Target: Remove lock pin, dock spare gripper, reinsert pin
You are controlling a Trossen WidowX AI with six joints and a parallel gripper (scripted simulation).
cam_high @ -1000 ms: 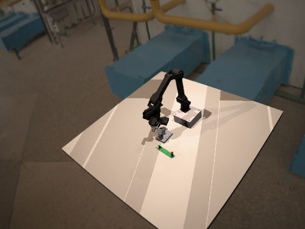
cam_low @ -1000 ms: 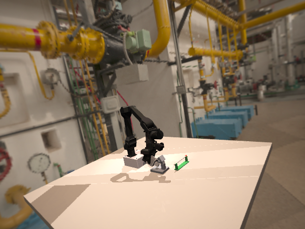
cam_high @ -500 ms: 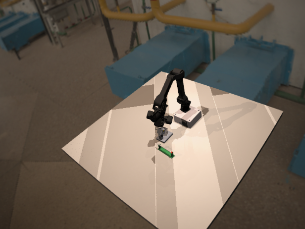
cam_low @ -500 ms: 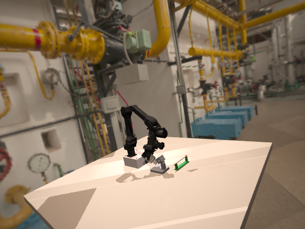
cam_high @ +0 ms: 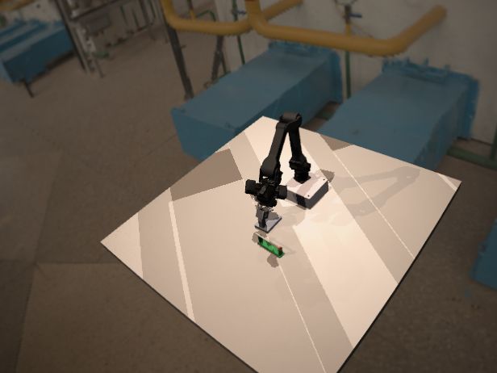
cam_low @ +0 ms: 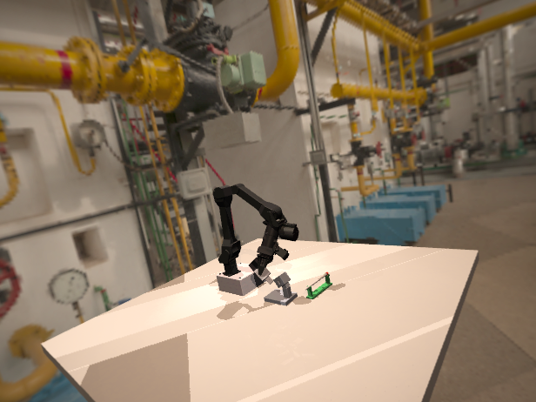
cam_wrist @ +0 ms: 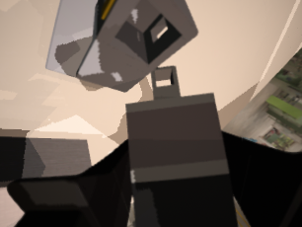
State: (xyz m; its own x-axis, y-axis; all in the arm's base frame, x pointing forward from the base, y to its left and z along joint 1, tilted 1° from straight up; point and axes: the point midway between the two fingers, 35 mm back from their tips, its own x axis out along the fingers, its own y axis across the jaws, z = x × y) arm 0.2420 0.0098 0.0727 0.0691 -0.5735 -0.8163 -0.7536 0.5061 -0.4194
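Right now the green cradle is 19 cm to the left of my gripper tip, 11 cm ahead of it and 9 cm below it. The rest, counted from my gripper tip: grey mount 7 cm below, 6 cm to the left, 4 cm ahead; spare gripper 1 cm to the left, 1 cm above.
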